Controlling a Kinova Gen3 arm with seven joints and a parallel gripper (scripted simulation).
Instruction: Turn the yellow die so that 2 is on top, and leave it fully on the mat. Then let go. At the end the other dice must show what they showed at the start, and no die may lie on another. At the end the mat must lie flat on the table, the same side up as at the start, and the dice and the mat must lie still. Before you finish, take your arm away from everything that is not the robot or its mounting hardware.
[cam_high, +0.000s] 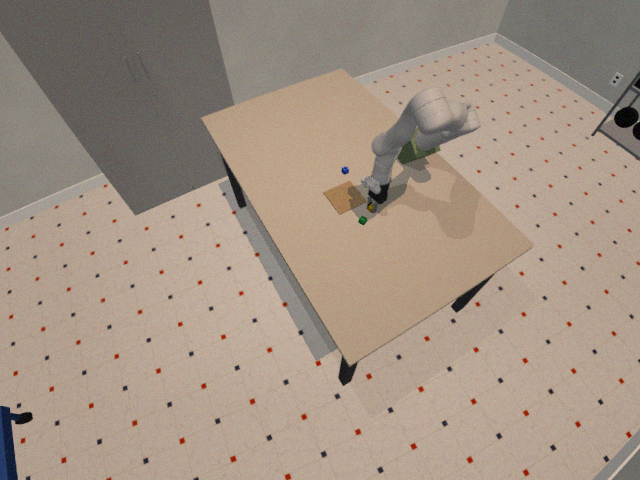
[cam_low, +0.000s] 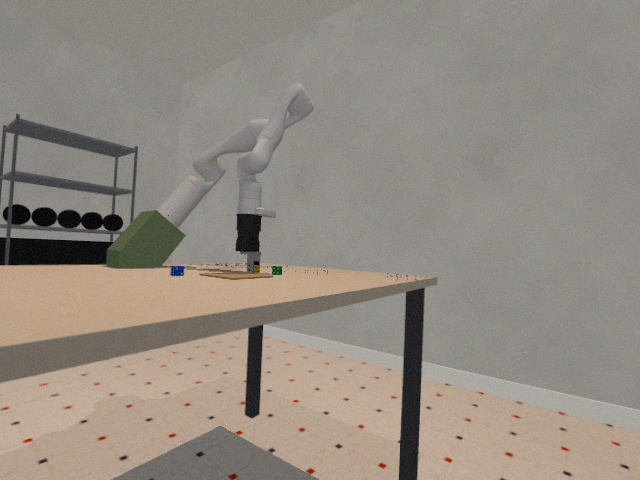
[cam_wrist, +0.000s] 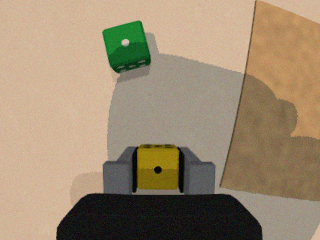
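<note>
The yellow die lies 1 cm below my hand. Also, from my hand: blue die 24 cm to the right, 2 cm ahead, 1 cm below; then brown mat 10 cm to the right, 8 cm ahead, 2 cm below; then green die 6 cm ahead, 5 cm to the left, 1 cm below.
</note>
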